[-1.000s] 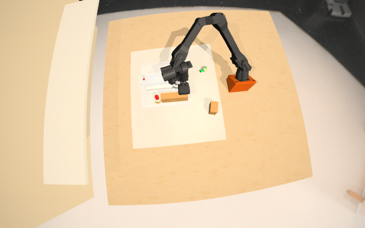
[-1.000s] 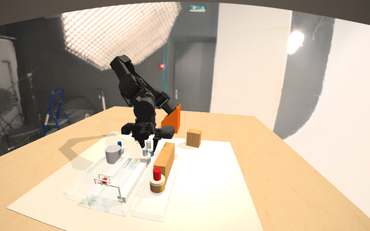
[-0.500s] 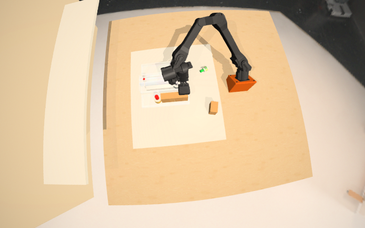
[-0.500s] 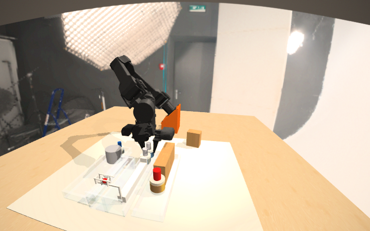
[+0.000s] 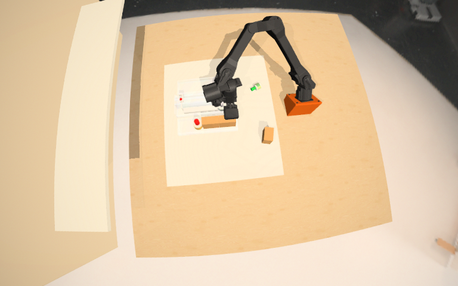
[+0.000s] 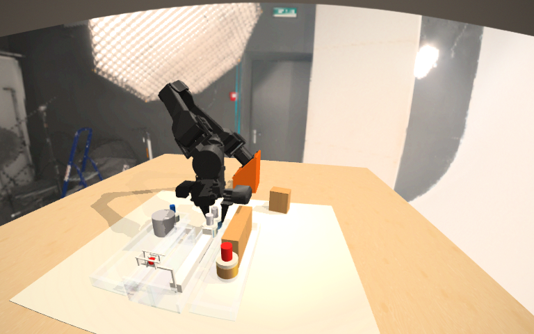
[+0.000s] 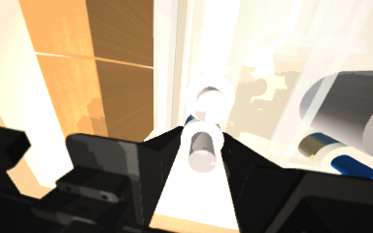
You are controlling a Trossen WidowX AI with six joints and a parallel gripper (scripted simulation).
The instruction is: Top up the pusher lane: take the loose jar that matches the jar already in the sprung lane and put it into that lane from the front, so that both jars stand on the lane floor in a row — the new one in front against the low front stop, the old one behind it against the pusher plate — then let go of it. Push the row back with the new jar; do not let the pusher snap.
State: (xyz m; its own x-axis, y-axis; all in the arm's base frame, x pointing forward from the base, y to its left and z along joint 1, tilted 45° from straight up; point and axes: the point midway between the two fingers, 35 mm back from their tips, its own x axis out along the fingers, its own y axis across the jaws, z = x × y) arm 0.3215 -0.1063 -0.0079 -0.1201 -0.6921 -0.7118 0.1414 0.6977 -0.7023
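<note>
Now: gripper tip 20 mm short of the grey cylinder and 130 mm to the left of it.
</note>
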